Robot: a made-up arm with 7 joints.
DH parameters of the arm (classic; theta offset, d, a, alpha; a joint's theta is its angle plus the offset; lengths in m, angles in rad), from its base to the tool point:
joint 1: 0 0.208 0 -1.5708
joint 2: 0 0 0 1.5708
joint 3: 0 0.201 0.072 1.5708
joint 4: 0 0 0.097 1.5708
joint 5: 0 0.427 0 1.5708
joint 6: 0 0 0.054 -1.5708
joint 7: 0 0.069 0 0
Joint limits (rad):
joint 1: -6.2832..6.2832
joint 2: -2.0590..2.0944
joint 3: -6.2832..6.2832
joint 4: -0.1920..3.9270
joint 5: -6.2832..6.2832
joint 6: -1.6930..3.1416
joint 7: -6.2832..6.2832
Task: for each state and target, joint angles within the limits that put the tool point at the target. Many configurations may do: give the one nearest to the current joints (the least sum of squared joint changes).
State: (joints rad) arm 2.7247 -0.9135 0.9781 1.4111 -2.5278 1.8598 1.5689
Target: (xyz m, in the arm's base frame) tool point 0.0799 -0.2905 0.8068
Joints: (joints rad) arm 2.8846 -0.9933 0.6498 1.7733 -2.5314 1.8276 1.5689
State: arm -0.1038 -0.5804 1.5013 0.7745 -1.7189 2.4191 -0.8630
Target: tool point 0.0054 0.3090 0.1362
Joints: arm 0.3669 -0.6277 1.6423 0.3243 -1.5414 2.8413 -0.8630
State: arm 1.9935 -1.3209 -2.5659 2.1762 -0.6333 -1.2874 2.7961
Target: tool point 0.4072 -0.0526 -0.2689
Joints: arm 2.3449 -1.9053 -2.6259 1.8197 -0.6470 -1.1436 2.7961
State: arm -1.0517 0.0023 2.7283 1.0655 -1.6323 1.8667 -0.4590
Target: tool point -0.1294 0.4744 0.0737
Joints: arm -0.9070 -0.2898 2.9143 0.9222 -1.6239 1.7881 -0.4590
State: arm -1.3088 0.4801 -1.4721 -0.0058 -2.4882 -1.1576 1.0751
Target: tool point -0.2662 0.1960 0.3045
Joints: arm -1.5852 0.9721 -2.3116 0.6241 -2.5918 -1.2702 1.0751
